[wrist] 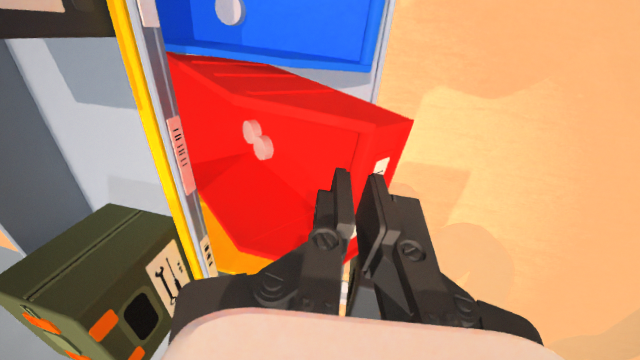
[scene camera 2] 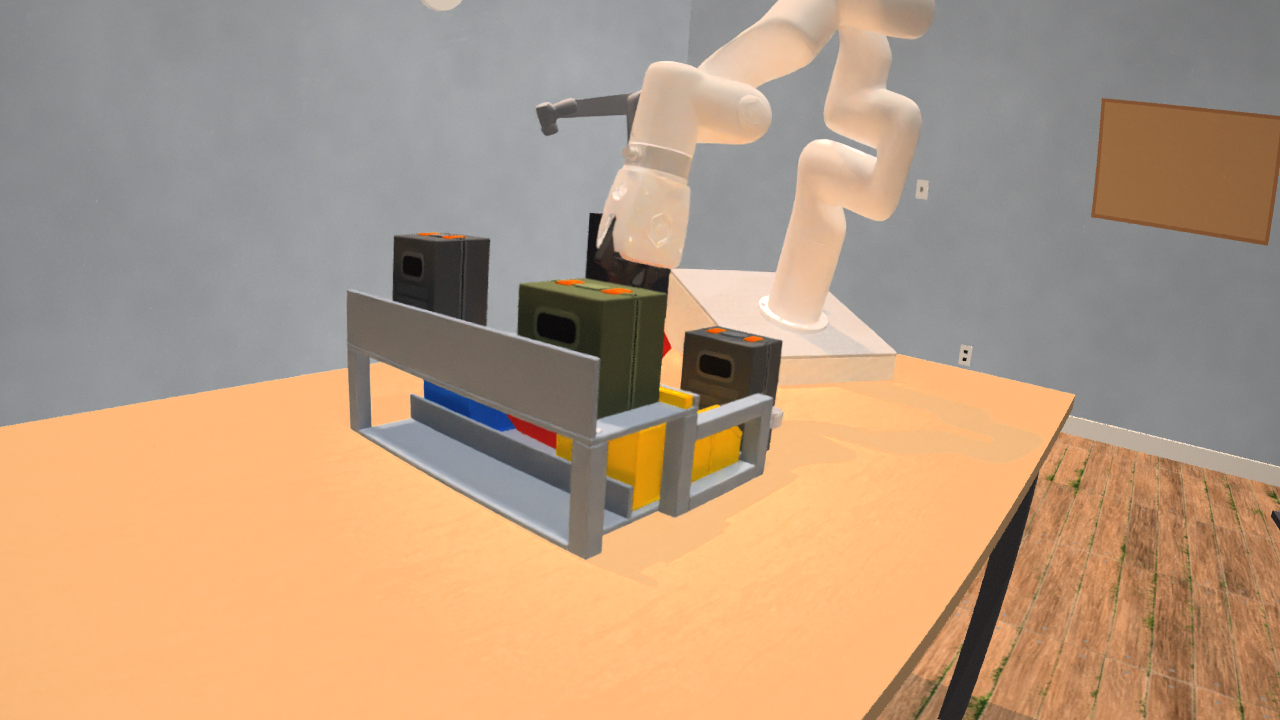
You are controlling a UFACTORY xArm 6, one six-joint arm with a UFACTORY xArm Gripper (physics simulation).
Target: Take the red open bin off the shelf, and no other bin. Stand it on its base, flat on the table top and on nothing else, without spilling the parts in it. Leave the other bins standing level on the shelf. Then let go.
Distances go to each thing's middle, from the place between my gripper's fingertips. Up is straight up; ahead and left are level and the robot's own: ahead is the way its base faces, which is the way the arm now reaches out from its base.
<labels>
My gripper is now 7 cm short of the red open bin [scene camera 2: 547,437] and 4 cm above it. From my hand the other things lie so: yellow bin [scene camera 2: 636,459] (9 cm ahead, 12 cm to the left, 9 cm below); then blue bin [scene camera 2: 488,416] (7 cm ahead, 11 cm to the right, 9 cm below).
</labels>
